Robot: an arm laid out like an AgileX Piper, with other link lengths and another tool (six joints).
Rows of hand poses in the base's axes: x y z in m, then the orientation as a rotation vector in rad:
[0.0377, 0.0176, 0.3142, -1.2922, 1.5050, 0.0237]
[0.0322, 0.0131, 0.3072, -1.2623, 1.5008, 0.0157]
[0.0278, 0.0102, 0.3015, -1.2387, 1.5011, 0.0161]
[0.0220, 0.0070, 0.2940, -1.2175, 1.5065, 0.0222]
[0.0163, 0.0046, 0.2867, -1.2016, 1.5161, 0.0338]
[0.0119, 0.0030, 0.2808, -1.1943, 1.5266, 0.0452]
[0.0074, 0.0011, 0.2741, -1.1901, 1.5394, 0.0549]
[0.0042, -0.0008, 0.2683, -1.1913, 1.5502, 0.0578]
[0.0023, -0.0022, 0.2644, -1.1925, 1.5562, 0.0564]
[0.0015, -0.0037, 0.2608, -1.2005, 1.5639, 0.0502]
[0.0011, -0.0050, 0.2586, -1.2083, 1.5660, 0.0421]
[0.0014, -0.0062, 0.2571, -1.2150, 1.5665, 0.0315]
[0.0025, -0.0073, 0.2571, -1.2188, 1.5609, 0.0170]
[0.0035, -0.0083, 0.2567, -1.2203, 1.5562, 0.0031]
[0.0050, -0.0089, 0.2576, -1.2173, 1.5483, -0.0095]
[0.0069, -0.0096, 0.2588, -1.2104, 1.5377, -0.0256]
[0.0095, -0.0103, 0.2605, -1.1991, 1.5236, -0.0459]
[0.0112, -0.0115, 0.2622, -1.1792, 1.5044, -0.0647]
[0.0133, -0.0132, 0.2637, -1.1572, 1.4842, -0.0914]
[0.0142, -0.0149, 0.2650, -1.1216, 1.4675, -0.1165]
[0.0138, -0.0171, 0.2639, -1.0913, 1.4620, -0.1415]
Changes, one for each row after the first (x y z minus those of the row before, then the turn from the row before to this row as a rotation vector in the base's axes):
[-0.0055, -0.0045, -0.0070, 0.0175, -0.0146, -0.0180]
[-0.0044, -0.0029, -0.0057, 0.0164, -0.0055, -0.0128]
[-0.0058, -0.0032, -0.0075, 0.0165, 0.0018, -0.0110]
[-0.0057, -0.0024, -0.0073, 0.0147, 0.0090, -0.0073]
[-0.0044, -0.0016, -0.0059, 0.0084, 0.0117, -0.0030]
[-0.0045, -0.0019, -0.0067, 0.0047, 0.0136, -0.0031]
[-0.0032, -0.0019, -0.0058, -0.0022, 0.0102, -0.0024]
[-0.0019, -0.0014, -0.0039, -0.0032, 0.0045, -0.0025]
[-0.0008, -0.0015, -0.0036, -0.0109, 0.0054, -0.0016]
[-0.0004, -0.0013, -0.0022, -0.0102, 0.0000, -0.0002]
[0.0003, -0.0012, -0.0015, -0.0104, -0.0026, -0.0013]
[0.0011, -0.0011, 0.0000, -0.0090, -0.0099, -0.0022]
[0.0010, -0.0010, -0.0004, -0.0075, -0.0094, -0.0036]
[0.0015, -0.0006, 0.0009, -0.0029, -0.0126, -0.0041]
[0.0019, -0.0007, 0.0012, -0.0017, -0.0172, -0.0067]
[0.0026, -0.0007, 0.0017, -0.0003, -0.0230, -0.0096]
[0.0017, -0.0012, 0.0017, 0.0075, -0.0287, -0.0114]
[0.0021, -0.0017, 0.0015, 0.0045, -0.0333, -0.0161]
[0.0009, -0.0017, 0.0013, 0.0138, -0.0334, -0.0244]
[-0.0004, -0.0022, -0.0011, 0.0079, -0.0226, -0.0267]

